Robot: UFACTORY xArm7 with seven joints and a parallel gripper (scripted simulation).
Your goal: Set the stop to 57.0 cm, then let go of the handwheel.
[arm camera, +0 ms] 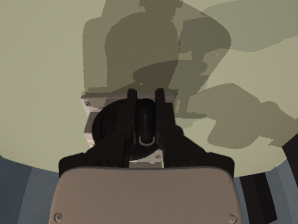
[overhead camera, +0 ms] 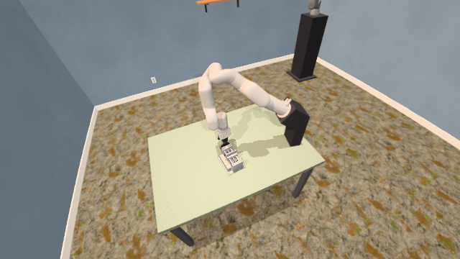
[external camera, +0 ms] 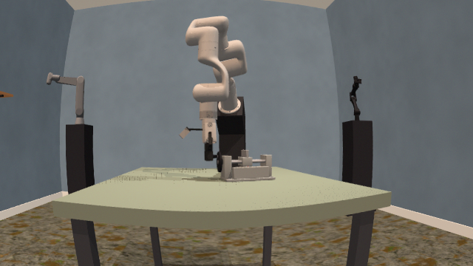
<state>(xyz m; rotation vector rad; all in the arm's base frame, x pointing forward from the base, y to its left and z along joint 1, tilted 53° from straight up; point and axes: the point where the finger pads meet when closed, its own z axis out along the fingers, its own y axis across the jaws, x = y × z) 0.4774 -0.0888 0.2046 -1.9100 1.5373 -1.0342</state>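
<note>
Now: hand 10 mm short of the grey stop block, 150 mm to the right of it and 10 mm above it. Round my hand: black handwheel: 20 mm to the left, 10 mm below.
</note>
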